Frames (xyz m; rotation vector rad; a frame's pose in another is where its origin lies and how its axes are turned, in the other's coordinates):
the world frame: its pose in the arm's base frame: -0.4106 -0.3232 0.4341 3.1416 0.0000 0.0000
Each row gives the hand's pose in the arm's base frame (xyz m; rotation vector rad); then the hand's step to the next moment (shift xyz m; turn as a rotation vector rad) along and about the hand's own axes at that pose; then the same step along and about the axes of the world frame.
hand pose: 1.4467 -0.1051 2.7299 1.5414 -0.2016 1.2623
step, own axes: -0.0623 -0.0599 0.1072 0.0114 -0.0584 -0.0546
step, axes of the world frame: 0.0786 0.0892 0.0695 0.0121 -0.0720 0.0346
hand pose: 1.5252 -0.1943 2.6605 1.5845 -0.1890 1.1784
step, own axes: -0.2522 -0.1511 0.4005 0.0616 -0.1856 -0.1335
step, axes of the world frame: 0.2054 0.3764 0.2509 0.0740 -0.2073 0.0872
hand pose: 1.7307 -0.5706 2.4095 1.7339 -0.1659 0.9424
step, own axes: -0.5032 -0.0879 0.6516 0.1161 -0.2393 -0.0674
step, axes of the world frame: 0.0380 0.6935 0.4507 0.1731 -0.1896 0.0968
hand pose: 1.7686 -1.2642 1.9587 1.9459 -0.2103 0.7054
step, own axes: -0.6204 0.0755 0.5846 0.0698 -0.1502 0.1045
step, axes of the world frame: -0.3136 0.6391 0.4749 0.1625 0.0088 0.1090
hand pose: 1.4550 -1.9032 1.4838 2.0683 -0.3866 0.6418
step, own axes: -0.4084 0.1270 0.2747 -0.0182 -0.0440 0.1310
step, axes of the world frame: -0.3158 0.2889 0.2742 0.0455 0.0861 0.0997
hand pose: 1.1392 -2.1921 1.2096 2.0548 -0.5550 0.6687
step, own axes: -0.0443 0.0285 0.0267 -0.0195 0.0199 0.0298
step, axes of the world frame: -0.0441 0.0314 0.0236 -0.0194 0.0329 0.0144
